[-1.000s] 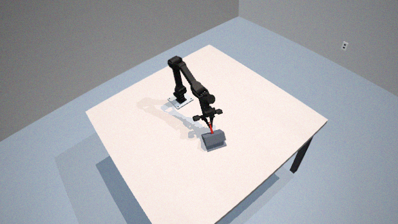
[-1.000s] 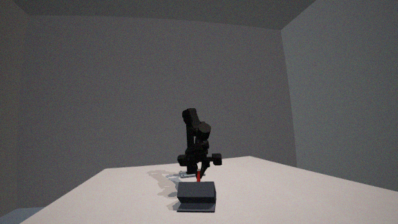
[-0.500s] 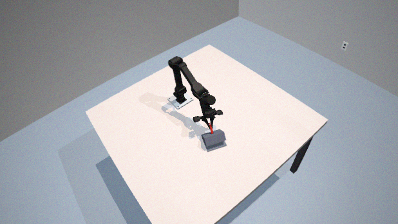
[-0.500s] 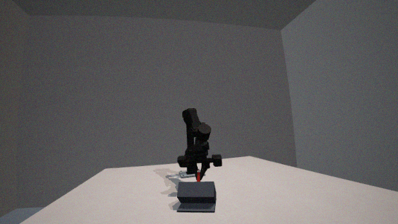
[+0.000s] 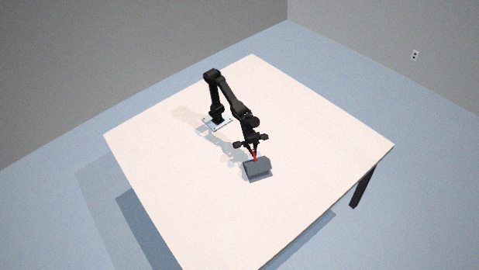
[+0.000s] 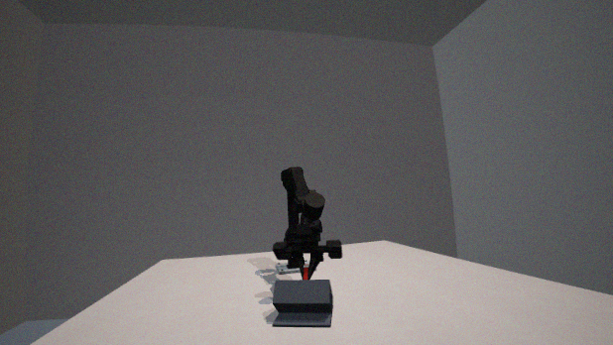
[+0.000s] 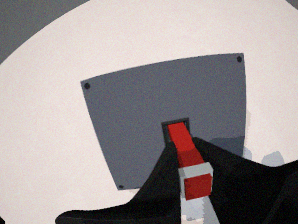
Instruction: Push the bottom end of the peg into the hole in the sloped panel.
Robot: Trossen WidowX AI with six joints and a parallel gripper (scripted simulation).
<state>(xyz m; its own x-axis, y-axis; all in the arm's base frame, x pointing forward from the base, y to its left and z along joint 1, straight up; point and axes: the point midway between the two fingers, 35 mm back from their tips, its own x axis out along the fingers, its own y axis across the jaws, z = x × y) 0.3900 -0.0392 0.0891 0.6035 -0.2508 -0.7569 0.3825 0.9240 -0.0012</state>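
Now: the dark grey sloped panel 40 mm below my gripper tip, 30 mm ahead of it and 10 mm to the right of it. Also, from my gripper tip: peg (10 mm behind, 10 mm above).
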